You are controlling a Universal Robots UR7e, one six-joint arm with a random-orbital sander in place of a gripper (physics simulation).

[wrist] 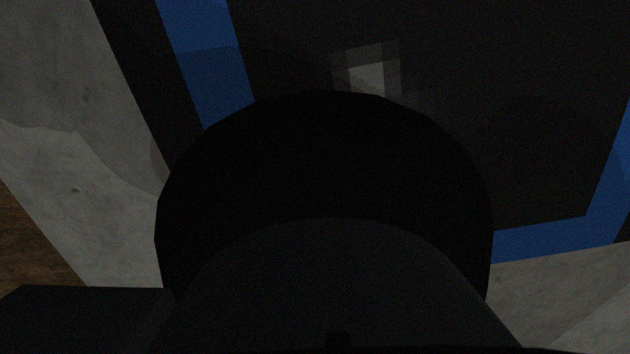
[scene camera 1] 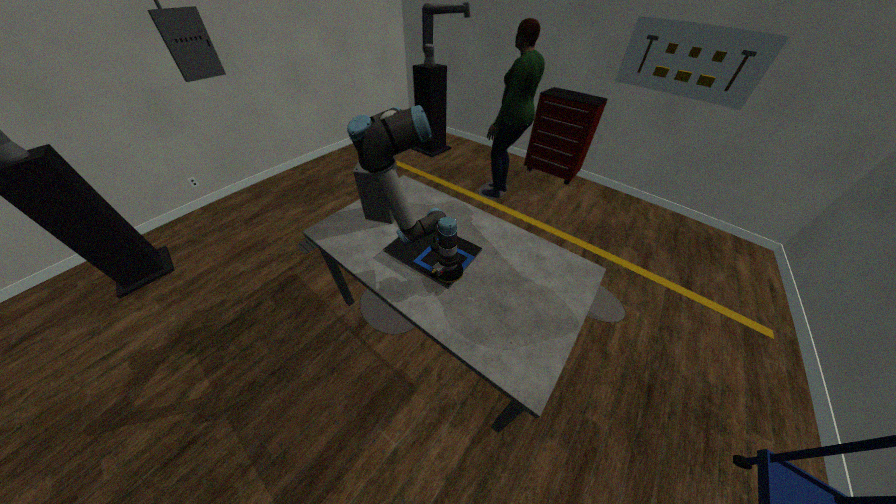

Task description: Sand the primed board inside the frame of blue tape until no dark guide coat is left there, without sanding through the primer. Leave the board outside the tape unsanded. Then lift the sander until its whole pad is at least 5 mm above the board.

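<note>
The dark board (scene camera 1: 399, 250) (wrist: 475, 60) lies on the table with a blue tape frame (scene camera 1: 422, 254) (wrist: 212, 80) on it. The sander (scene camera 1: 448, 272) (wrist: 325, 155) is a black disc in the wrist view and covers the tape's near left corner. I cannot tell if its pad touches the board. A pale grey, stepped patch (wrist: 367, 77) shows inside the tape, just beyond the pad's upper edge, with darker grey steps around it. The board inside the tape is otherwise dark where it shows. The surface under the sander is hidden. No gripper fingers show on the arm.
The grey table (scene camera 1: 501, 300) (wrist: 100, 240) extends around the board. A grey box (scene camera 1: 374, 197) stands by the arm's base. A person in green (scene camera 1: 523, 87) stands beyond the yellow floor line (scene camera 1: 563, 236), near a red tool cabinet (scene camera 1: 563, 134). A blue cart (scene camera 1: 792, 482) is at the lower right.
</note>
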